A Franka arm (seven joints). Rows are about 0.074 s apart.
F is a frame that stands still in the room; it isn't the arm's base.
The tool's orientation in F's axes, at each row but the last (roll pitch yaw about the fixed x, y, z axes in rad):
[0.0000 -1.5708 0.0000]
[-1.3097 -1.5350 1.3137]
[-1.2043 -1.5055 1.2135]
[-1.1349 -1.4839 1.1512]
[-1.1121 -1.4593 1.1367]
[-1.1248 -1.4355 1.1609]
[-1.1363 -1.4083 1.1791]
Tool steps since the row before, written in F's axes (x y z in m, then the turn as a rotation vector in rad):
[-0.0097 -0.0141 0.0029 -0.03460 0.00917 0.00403]
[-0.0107 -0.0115 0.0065 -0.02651 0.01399 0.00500]
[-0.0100 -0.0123 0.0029 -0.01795 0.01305 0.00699]
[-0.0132 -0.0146 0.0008 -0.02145 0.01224 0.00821]
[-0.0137 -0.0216 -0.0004 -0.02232 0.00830 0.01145]
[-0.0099 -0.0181 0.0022 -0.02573 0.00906 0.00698]
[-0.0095 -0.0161 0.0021 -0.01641 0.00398 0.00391]
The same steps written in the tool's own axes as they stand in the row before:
[0.0029 -0.0141 0.0097 0.00403 0.00917 0.03460]
[0.0060 -0.0117 0.0108 0.00524 0.01392 0.02650]
[0.0019 -0.0124 0.0102 0.00736 0.01278 0.01800]
[-0.0008 -0.0144 0.0134 0.00839 0.01193 0.02155]
[-0.0032 -0.0211 0.0141 0.01117 0.00771 0.02267]
[-0.0006 -0.0178 0.0106 0.00665 0.00915 0.02578]
[-0.0009 -0.0158 0.0102 0.00344 0.00414 0.01648]

